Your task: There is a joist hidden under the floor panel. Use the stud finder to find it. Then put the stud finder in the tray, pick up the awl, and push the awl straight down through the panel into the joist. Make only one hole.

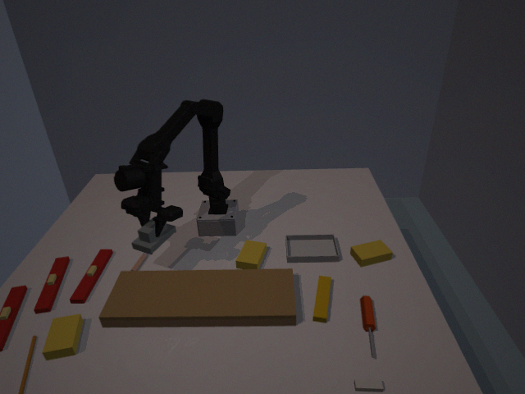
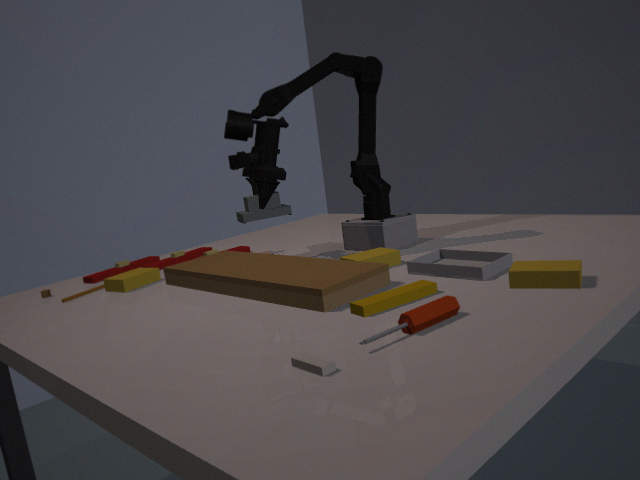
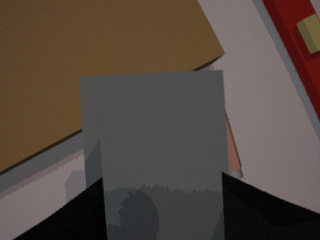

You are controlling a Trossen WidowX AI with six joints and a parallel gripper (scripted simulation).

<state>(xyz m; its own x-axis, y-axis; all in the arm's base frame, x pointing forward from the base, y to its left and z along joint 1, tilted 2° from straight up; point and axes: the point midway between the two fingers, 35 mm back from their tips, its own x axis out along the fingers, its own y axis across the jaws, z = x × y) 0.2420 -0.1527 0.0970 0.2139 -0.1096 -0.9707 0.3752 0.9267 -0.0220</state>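
Right now my gripper tip is 2 cm past the stud finder, 1 cm to the right of it and 2 cm below it. From my gripper tip the other things lie so: thin stick 35 cm ahead, 23 cm to the right, 14 cm below; awl 6 cm behind, 7 cm to the right, 13 cm below; grey tray 11 cm behind, 49 cm to the left, 13 cm below.
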